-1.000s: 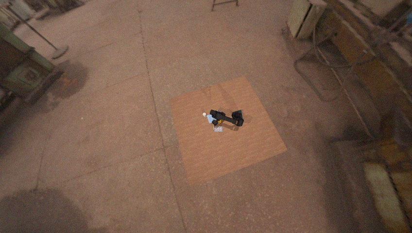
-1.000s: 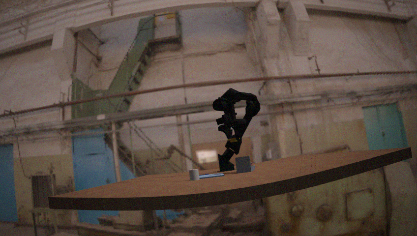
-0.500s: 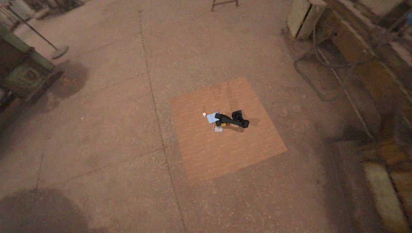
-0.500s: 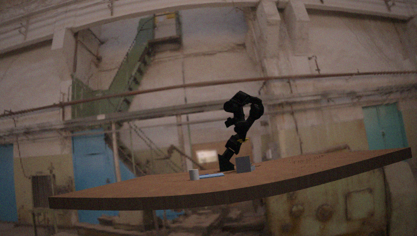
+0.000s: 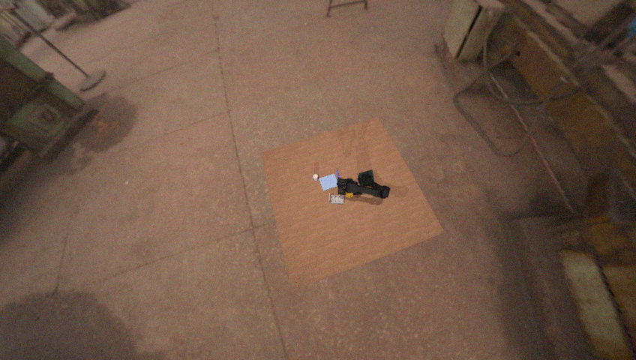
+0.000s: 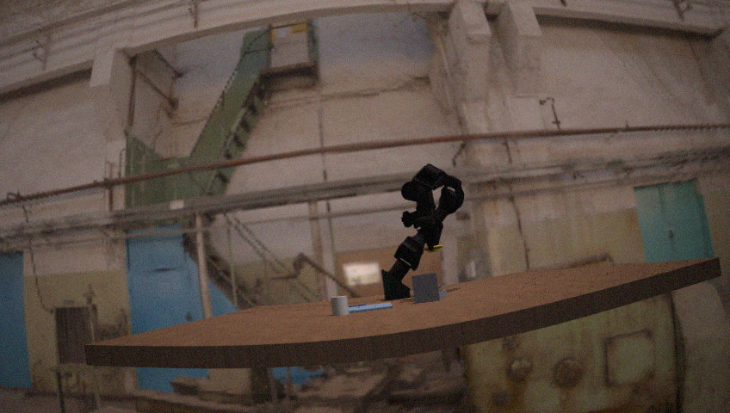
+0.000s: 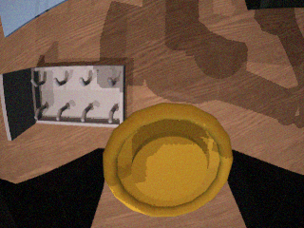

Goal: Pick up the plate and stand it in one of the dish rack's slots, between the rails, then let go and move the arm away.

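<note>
Right now the dish rack is 12 cm below my gripper tip, 10 cm ahead of it and 3 cm to the right of it. From my gripper tip the other things lie so: light blue mat (21 cm to the right, 14 cm below, 12 cm ahead); then small blue object (27 cm to the right, 14 cm below, 2 cm ahead); then yellow plate (1 cm above).
</note>
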